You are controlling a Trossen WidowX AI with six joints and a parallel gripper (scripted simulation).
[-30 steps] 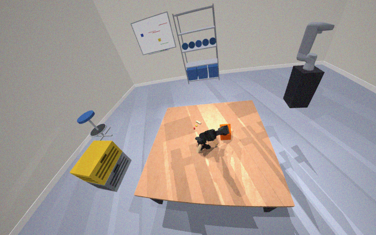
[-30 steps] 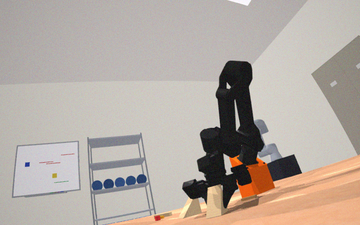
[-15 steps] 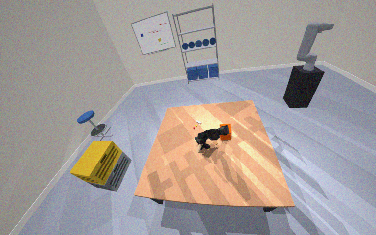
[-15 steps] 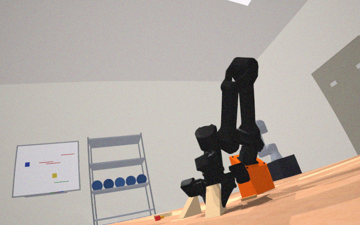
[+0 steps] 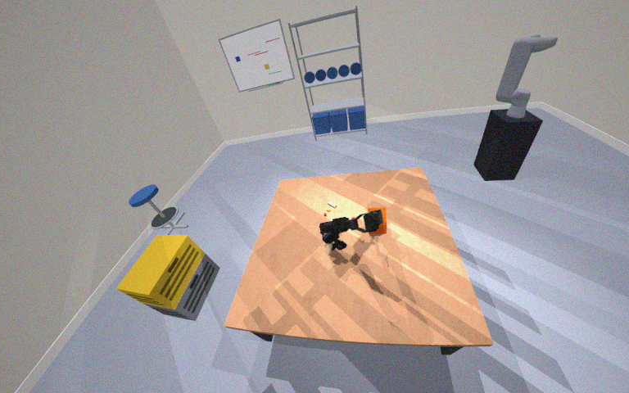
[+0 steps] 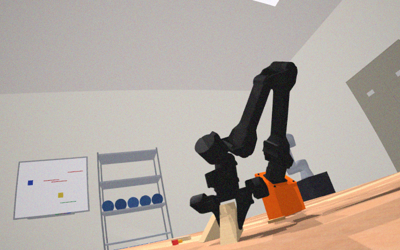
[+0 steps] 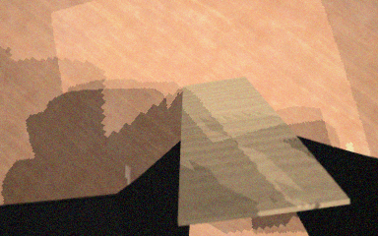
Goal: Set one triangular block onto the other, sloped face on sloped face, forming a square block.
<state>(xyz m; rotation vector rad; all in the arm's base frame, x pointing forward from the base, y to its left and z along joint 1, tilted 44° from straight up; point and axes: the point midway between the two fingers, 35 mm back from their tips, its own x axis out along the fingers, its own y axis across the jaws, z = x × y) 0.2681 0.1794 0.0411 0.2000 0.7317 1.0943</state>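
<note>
Right now the pale block is 1 cm behind my gripper tip, 1 cm to the right of it and 1 cm above it. Round my gripper tip: thin tan slab 18 cm behind, 9 cm to the right, 2 cm below; flat red piece 13 cm behind, 26 cm to the right, 2 cm below; small red cube 8 cm ahead, 30 cm to the right, 1 cm below.
</note>
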